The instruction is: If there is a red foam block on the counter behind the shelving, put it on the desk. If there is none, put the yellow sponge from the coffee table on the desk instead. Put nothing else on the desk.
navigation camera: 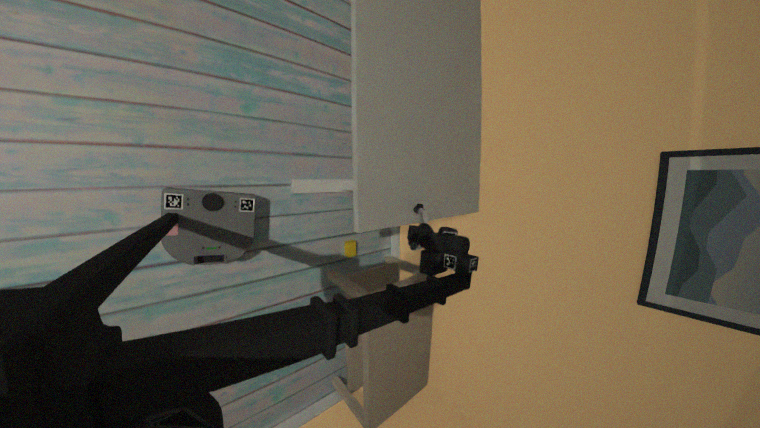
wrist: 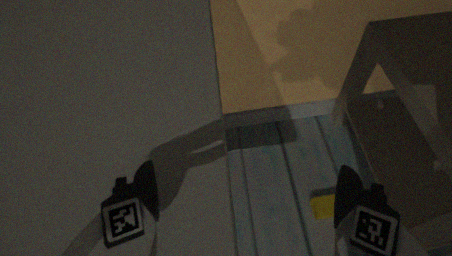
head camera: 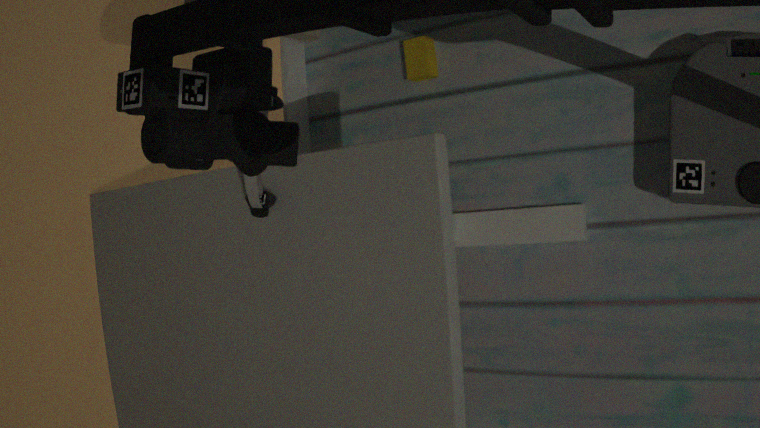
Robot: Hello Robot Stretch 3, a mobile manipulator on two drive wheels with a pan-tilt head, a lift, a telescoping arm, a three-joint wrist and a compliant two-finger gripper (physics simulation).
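Where they show: gripper, fingertip midpoint: (wrist: pixel 244 183); robot's base, link origin: (navigation camera: pixel 212 201) (head camera: pixel 755 180).
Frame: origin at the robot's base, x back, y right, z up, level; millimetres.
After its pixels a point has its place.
Note:
A yellow block (head camera: pixel 420 58) {x 264, y 774, z 45 mm} (navigation camera: pixel 349 248) {x 262, y 763, z 46 mm} (wrist: pixel 323 206) {x 246, y 780, z 45 mm}, which looks like the sponge, lies on the floor beyond the end of a wide grey top (head camera: pixel 276 319) {x -206, y 587, z 721 mm} (navigation camera: pixel 417 106) {x -413, y 561, z 720 mm} (wrist: pixel 100 75) {x -138, y 731, z 720 mm}. The top looks like the desk or the counter; I cannot tell which. My gripper (wrist: pixel 244 183) {x 16, y 606, z 722 mm} is open and empty. One fingertip (head camera: pixel 260 208) {x -56, y 579, z 757 mm} (navigation camera: pixel 418 208) {x -52, y 563, z 765 mm} shows over the near end of the grey top; the other is hidden in the head and navigation views. In the wrist view, the right finger partly covers the yellow block, which lies well below. No red foam block shows.
A brownish piece of furniture (navigation camera: pixel 398 345) {x 771, y 892, z 450 mm} (wrist: pixel 400 150) {x 491, y 925, z 150 mm} with open sides stands past the end of the grey top, partly under my arm (navigation camera: pixel 255 329) {x 81, y 33, z 1011 mm}. A tan wall (navigation camera: pixel 558 212) {x -89, y 1149, z 1070 mm} runs behind, with a framed picture (navigation camera: pixel 651 228) {x -59, y 1134, z 1362 mm}. My base (head camera: pixel 712 127) {x 92, y 88, z 160 mm} (navigation camera: pixel 212 228) {x 106, y 3, z 160 mm} stands on the plank floor.

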